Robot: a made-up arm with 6 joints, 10 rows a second.
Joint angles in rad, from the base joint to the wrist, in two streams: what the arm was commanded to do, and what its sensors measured. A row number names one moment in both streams.
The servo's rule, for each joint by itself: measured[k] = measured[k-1] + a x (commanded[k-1-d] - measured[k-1]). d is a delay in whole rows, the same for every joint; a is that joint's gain. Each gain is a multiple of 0.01, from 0.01 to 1. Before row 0 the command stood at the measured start. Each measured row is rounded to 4 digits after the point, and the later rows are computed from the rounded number. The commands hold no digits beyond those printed.
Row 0, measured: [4.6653, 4.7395, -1.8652, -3.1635, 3.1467, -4.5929]
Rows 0 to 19, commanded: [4.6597, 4.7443, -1.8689, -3.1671, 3.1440, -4.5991]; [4.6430, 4.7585, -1.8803, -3.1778, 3.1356, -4.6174]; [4.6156, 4.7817, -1.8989, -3.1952, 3.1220, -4.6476]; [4.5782, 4.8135, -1.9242, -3.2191, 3.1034, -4.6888]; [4.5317, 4.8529, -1.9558, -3.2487, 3.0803, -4.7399]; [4.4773, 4.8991, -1.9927, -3.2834, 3.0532, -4.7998]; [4.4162, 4.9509, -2.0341, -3.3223, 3.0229, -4.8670]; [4.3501, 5.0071, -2.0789, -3.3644, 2.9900, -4.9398]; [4.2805, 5.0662, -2.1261, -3.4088, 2.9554, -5.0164]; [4.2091, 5.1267, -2.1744, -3.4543, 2.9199, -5.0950]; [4.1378, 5.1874, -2.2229, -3.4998, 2.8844, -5.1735]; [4.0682, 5.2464, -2.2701, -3.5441, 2.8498, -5.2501]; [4.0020, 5.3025, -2.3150, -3.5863, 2.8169, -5.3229]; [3.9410, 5.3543, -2.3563, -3.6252, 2.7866, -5.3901]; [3.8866, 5.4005, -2.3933, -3.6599, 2.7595, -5.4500]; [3.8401, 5.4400, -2.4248, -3.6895, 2.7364, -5.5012]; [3.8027, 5.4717, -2.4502, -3.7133, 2.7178, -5.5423]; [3.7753, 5.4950, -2.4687, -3.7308, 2.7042, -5.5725]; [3.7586, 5.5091, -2.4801, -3.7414, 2.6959, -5.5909]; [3.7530, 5.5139, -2.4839, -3.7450, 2.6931, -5.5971]
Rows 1 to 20, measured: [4.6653, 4.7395, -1.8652, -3.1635, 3.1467, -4.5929]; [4.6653, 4.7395, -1.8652, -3.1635, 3.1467, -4.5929]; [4.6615, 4.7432, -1.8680, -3.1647, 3.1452, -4.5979]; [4.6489, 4.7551, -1.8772, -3.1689, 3.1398, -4.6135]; [4.6263, 4.7758, -1.8935, -3.1773, 3.1298, -4.6408]; [4.5936, 4.8052, -1.9165, -3.1907, 3.1150, -4.6792]; [4.5515, 4.8424, -1.9460, -3.2093, 3.0956, -4.7278]; [4.5010, 4.8866, -1.9810, -3.2330, 3.0719, -4.7854]; [4.4433, 4.9368, -2.0208, -3.2616, 3.0445, -4.8507]; [4.3799, 4.9916, -2.0644, -3.2945, 3.0140, -4.9220]; [4.3123, 5.0498, -2.1107, -3.3311, 2.9812, -4.9975]; [4.2421, 5.1098, -2.1585, -3.3705, 2.9469, -5.0755]; [4.1712, 5.1703, -2.2068, -3.4119, 2.9119, -5.1539]; [4.1012, 5.2297, -2.2543, -3.4542, 2.8771, -5.2309]; [4.0337, 5.2865, -2.2998, -3.4965, 2.8434, -5.3045]; [3.9707, 5.3394, -2.3422, -3.5377, 2.8116, -5.3730]; [3.9135, 5.3871, -2.3805, -3.5768, 2.7824, -5.4346]; [3.8636, 5.4284, -2.4137, -3.6129, 2.7566, -5.4879]; [3.8222, 5.4622, -2.4411, -3.6450, 2.7349, -5.5314]; [3.7903, 5.4878, -2.4618, -3.6725, 2.7177, -5.5643]
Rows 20 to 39, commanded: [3.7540, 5.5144, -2.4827, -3.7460, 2.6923, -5.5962]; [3.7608, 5.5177, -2.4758, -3.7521, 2.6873, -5.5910]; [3.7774, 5.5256, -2.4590, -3.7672, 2.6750, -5.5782]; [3.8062, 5.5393, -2.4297, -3.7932, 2.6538, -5.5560]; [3.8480, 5.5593, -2.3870, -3.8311, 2.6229, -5.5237]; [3.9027, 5.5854, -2.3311, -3.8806, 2.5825, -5.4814]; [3.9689, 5.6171, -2.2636, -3.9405, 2.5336, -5.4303]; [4.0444, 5.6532, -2.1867, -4.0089, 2.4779, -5.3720]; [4.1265, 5.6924, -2.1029, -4.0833, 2.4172, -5.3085]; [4.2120, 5.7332, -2.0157, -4.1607, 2.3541, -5.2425]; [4.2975, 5.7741, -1.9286, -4.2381, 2.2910, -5.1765]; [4.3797, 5.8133, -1.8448, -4.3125, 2.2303, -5.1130]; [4.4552, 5.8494, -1.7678, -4.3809, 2.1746, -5.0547]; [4.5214, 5.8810, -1.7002, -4.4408, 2.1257, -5.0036]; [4.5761, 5.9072, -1.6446, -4.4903, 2.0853, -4.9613]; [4.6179, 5.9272, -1.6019, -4.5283, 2.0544, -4.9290]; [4.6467, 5.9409, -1.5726, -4.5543, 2.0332, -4.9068]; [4.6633, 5.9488, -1.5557, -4.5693, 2.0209, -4.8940]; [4.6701, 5.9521, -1.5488, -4.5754, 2.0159, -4.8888]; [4.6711, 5.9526, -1.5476, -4.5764, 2.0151, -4.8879]
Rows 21 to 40, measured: [3.7687, 5.5044, -2.4755, -3.6945, 2.7055, -5.5856]; [3.7580, 5.5118, -2.4818, -3.7107, 2.6986, -5.5948]; [3.7553, 5.5138, -2.4825, -3.7220, 2.6951, -5.5959]; [3.7590, 5.5168, -2.4775, -3.7316, 2.6907, -5.5920]; [3.7715, 5.5237, -2.4636, -3.7430, 2.6819, -5.5810]; [3.7951, 5.5359, -2.4382, -3.7591, 2.6662, -5.5610]; [3.8311, 5.5542, -2.3998, -3.7821, 2.6420, -5.5312]; [3.8798, 5.5785, -2.3483, -3.8136, 2.6087, -5.4914]; [3.9404, 5.6086, -2.2848, -3.8542, 2.5666, -5.4425]; [4.0111, 5.6434, -2.2112, -3.9037, 2.5169, -5.3861]; [4.0896, 5.6816, -2.1300, -3.9612, 2.4611, -5.3240]; [4.1728, 5.7218, -2.0443, -4.0250, 2.4012, -5.2588]; [4.2576, 5.7626, -1.9575, -4.0932, 2.3395, -5.1930]; [4.3406, 5.8021, -1.8730, -4.1634, 2.2783, -5.1290]; [4.4185, 5.8390, -1.7941, -4.2330, 2.2202, -5.0696]; [4.4885, 5.8718, -1.7237, -4.2995, 2.1673, -5.0168]; [4.5481, 5.8994, -1.6644, -4.3606, 2.1214, -4.9724]; [4.5956, 5.9211, -1.6175, -4.4143, 2.0839, -4.9377]; [4.6303, 5.9365, -1.5838, -4.4591, 2.0555, -4.9130]; [4.6527, 5.9461, -1.5627, -4.4944, 2.0361, -4.8978]
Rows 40 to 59, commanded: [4.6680, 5.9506, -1.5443, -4.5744, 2.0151, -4.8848]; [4.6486, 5.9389, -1.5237, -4.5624, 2.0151, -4.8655]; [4.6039, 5.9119, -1.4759, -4.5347, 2.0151, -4.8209]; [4.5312, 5.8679, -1.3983, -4.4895, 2.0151, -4.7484]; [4.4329, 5.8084, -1.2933, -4.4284, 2.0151, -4.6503]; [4.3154, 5.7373, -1.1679, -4.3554, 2.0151, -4.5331]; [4.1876, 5.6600, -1.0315, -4.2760, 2.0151, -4.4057]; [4.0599, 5.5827, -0.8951, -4.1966, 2.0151, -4.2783]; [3.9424, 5.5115, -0.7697, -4.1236, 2.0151, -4.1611]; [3.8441, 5.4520, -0.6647, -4.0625, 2.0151, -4.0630]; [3.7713, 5.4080, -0.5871, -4.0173, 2.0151, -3.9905]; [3.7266, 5.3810, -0.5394, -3.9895, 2.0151, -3.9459]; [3.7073, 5.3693, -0.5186, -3.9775, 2.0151, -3.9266]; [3.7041, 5.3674, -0.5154, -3.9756, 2.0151, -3.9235]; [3.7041, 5.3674, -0.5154, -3.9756, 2.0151, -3.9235]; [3.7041, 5.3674, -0.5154, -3.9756, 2.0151, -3.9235]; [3.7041, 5.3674, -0.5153, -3.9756, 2.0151, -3.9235]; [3.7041, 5.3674, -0.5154, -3.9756, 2.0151, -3.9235]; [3.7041, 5.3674, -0.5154, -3.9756, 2.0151, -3.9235]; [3.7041, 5.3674, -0.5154, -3.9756, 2.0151, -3.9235]
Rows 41 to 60, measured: [4.6645, 5.9508, -1.5523, -4.5203, 2.0248, -4.8906]; [4.6690, 5.9522, -1.5488, -4.5383, 2.0194, -4.8884]; [4.6683, 5.9510, -1.5454, -4.5499, 2.0170, -4.8855]; [4.6549, 5.9416, -1.5291, -4.5539, 2.0159, -4.8695]; [4.6202, 5.9184, -1.4892, -4.5478, 2.0155, -4.8306]; [4.5597, 5.8790, -1.4210, -4.5291, 2.0153, -4.7648]; [4.4735, 5.8239, -1.3252, -4.4969, 2.0152, -4.6732]; [4.3660, 5.7564, -1.2072, -4.4516, 2.0151, -4.5611]; [4.2447, 5.6812, -1.0754, -4.3954, 2.0151, -4.4368]; [4.1190, 5.6044, -0.9402, -4.3318, 2.0151, -4.3100]; [3.9989, 5.5319, -0.8123, -4.2652, 2.0151, -4.1909]; [3.8936, 5.4696, -0.7016, -4.2003, 2.0151, -4.0886]; [3.8104, 5.4216, -0.6157, -4.1417, 2.0151, -4.0101]; [3.7534, 5.3899, -0.5585, -4.0930, 2.0151, -3.9587]; [3.7221, 5.3738, -0.5286, -4.0560, 2.0151, -3.9330]; [3.7099, 5.3688, -0.5187, -4.0303, 2.0151, -3.9254]; [3.7060, 5.3677, -0.5162, -4.0128, 2.0151, -3.9239]; [3.7047, 5.3675, -0.5156, -4.0009, 2.0151, -3.9236]; [3.7043, 5.3674, -0.5154, -3.9928, 2.0151, -3.9235]; [3.7042, 5.3674, -0.5154, -3.9873, 2.0151, -3.9235]
